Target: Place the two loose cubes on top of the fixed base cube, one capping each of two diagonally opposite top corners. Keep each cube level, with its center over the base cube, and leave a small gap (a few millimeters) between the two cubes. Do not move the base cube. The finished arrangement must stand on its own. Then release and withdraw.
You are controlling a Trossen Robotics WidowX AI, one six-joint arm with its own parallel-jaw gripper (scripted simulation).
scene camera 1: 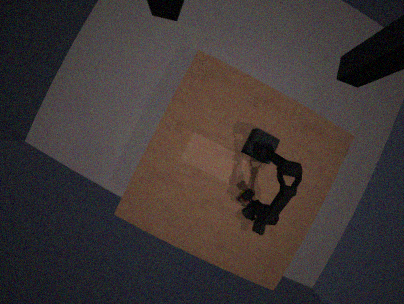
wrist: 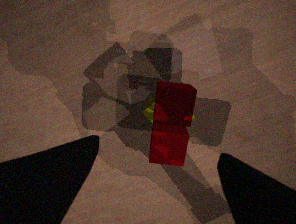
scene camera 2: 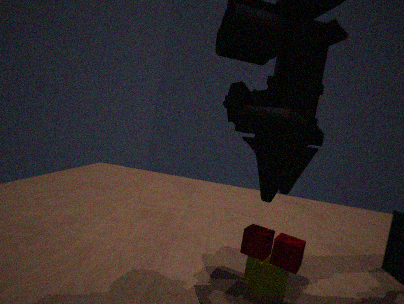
Path:
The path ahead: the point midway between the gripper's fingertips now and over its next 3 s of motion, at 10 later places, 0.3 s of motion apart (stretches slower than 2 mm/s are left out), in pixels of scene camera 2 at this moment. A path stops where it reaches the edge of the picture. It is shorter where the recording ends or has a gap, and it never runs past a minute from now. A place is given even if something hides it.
The gripper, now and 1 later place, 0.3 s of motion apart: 275, 197; 362, 233

